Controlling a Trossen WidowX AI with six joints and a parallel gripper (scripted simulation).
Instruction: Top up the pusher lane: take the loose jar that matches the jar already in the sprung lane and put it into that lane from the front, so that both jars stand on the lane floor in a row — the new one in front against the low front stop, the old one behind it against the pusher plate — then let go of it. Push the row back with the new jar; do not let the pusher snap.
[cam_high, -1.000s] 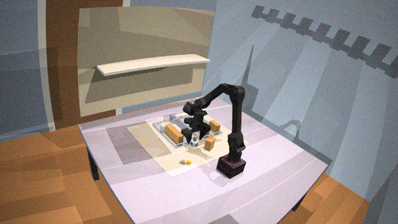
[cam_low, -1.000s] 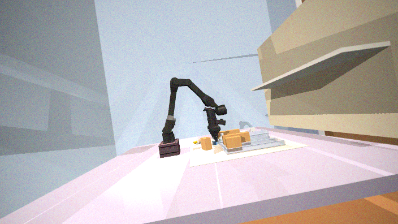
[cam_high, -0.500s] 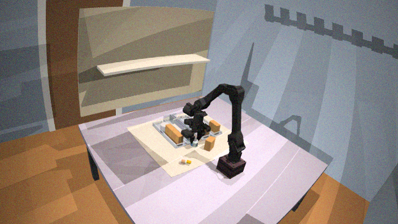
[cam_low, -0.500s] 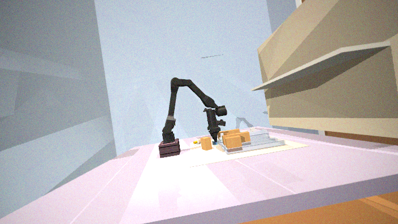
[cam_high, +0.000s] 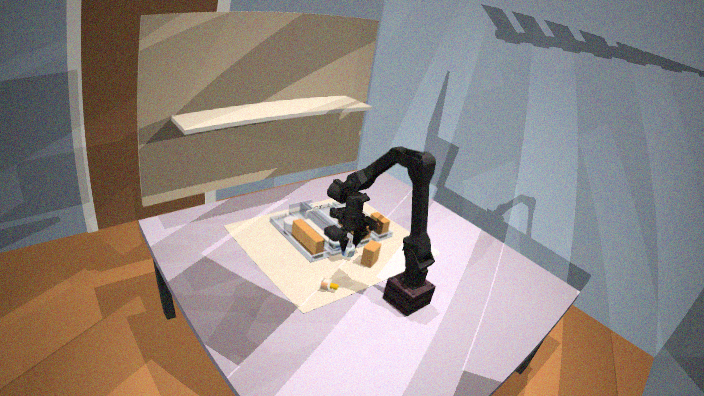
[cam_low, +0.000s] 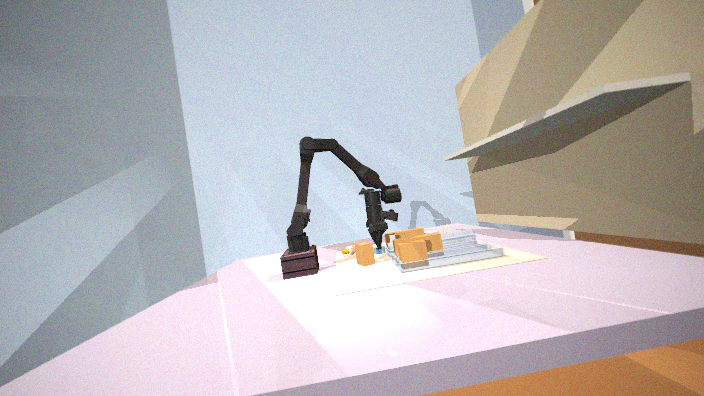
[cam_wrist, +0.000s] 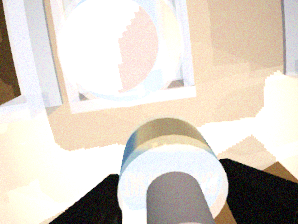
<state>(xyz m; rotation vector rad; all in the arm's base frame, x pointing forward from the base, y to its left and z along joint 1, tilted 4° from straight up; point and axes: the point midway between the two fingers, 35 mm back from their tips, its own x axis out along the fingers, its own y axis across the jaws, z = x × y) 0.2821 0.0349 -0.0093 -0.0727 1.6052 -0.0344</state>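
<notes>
The box is 5 cm behind my gripper tip and 6 cm to the right of it.
</notes>
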